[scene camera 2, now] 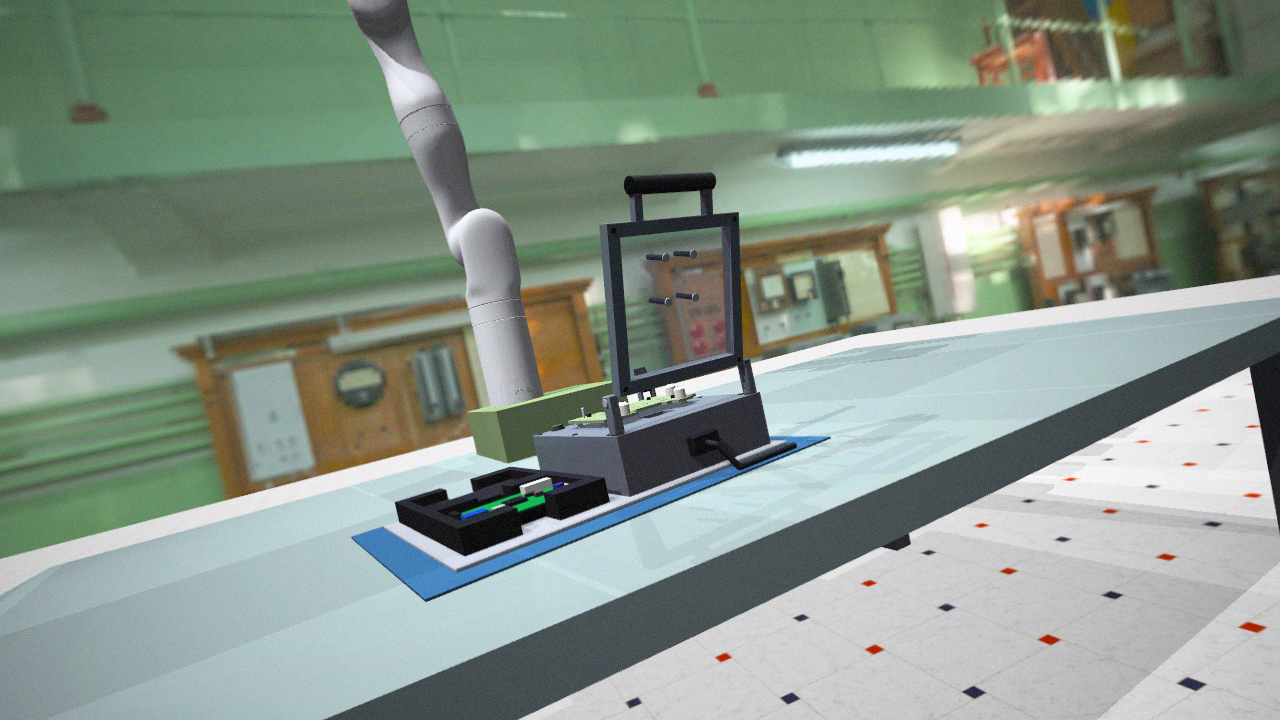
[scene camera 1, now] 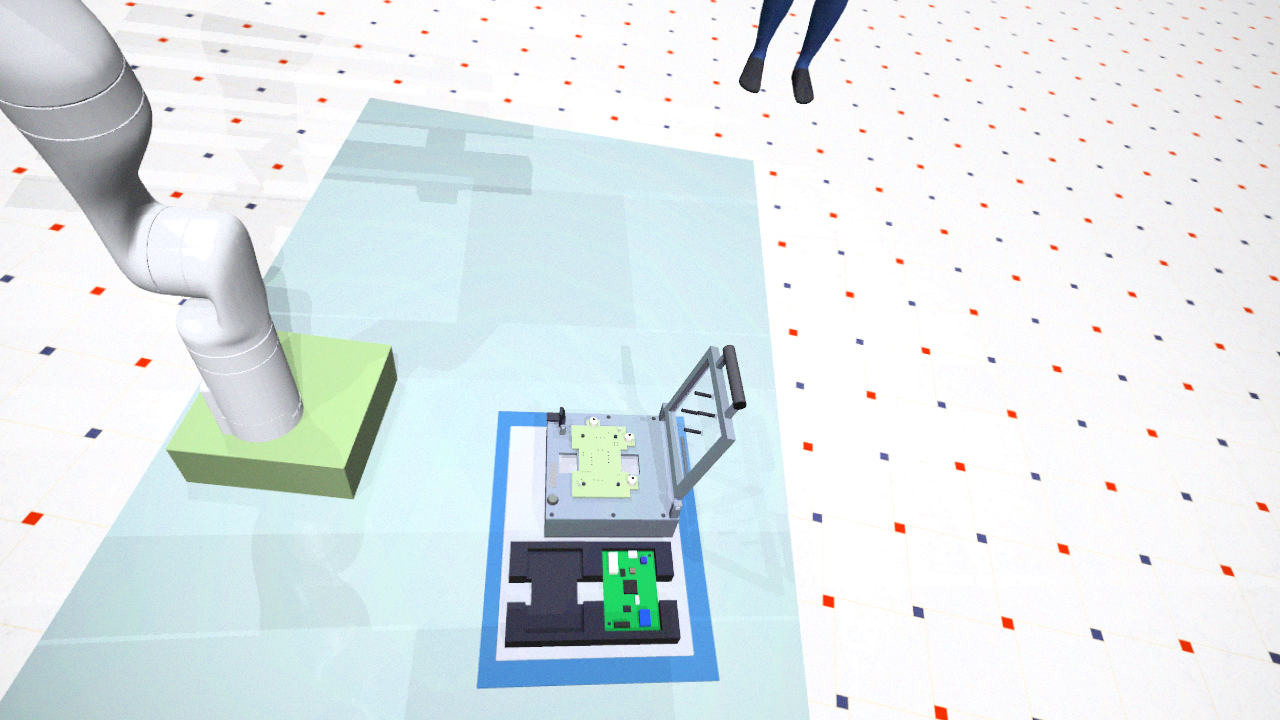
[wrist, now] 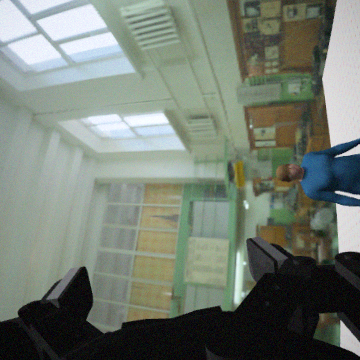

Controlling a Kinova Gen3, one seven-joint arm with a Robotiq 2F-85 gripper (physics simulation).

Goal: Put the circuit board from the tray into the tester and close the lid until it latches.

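Frame: origin at the arm's base, x back, y right, z up, level; metres.
Where they show: gripper, fingertip midpoint: [wrist: 169,269]; arm's base, origin of the base link: [scene camera 2: 517,401] [scene camera 1: 265,414].
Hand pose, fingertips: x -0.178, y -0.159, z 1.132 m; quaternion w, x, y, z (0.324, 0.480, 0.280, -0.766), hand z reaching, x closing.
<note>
Things, the pixels of their centre, and the offset from my fingertips. "*": a spot on its surface instead. Level surfaces: height alone.
- green circuit board, body centre: [scene camera 2: 510,501] [scene camera 1: 630,589] dx -0.296, dy +0.422, dz -1.191 m
- grey tester, surface spot: [scene camera 2: 653,456] * dx -0.372, dy +0.312, dz -1.180 m
- pale green plate, body centre: [scene camera 2: 638,407] [scene camera 1: 603,457] dx -0.275, dy +0.244, dz -1.147 m
- black handle, body centre: [scene camera 2: 671,183] [scene camera 1: 734,376] dx -0.416, dy +0.260, dz -0.946 m
- small black latch, body centre: [scene camera 2: 638,379] [scene camera 1: 556,416] dx -0.209, dy +0.186, dz -1.122 m
- blue-edged mat, its level: dz -1.211 m
- black cable, surface spot: [scene camera 2: 729,454] * dx -0.409, dy +0.254, dz -1.195 m
The green circuit board [scene camera 1: 646,595] [scene camera 2: 529,506] lies flat in the right recess of the black tray [scene camera 1: 514,626] [scene camera 2: 460,537]; the left recess is empty. The grey tester [scene camera 1: 613,528] [scene camera 2: 653,456] stands beside the tray, with a pale green plate [scene camera 1: 601,461] and white knobs on top. Its framed lid [scene camera 1: 705,467] [scene camera 2: 614,308] stands up, open, with a black handle [scene camera 1: 733,376] [scene camera 2: 669,183]. A small black latch [scene camera 1: 562,417] is at the side opposite the hinge. My gripper [wrist: 169,269] is open and empty, facing the room's wall and windows. It is out of both scene views.
The arm [scene camera 1: 241,385] [scene camera 2: 501,349] rises from a green block [scene camera 1: 349,376] [scene camera 2: 501,434] left of the tester. Tray and tester stand on a blue-edged mat [scene camera 1: 494,573] [scene camera 2: 420,577]. A black cable [scene camera 2: 729,454] leaves the tester's hinge side. A person [scene camera 1: 751,76] [wrist: 320,172] stands beyond the table.
</note>
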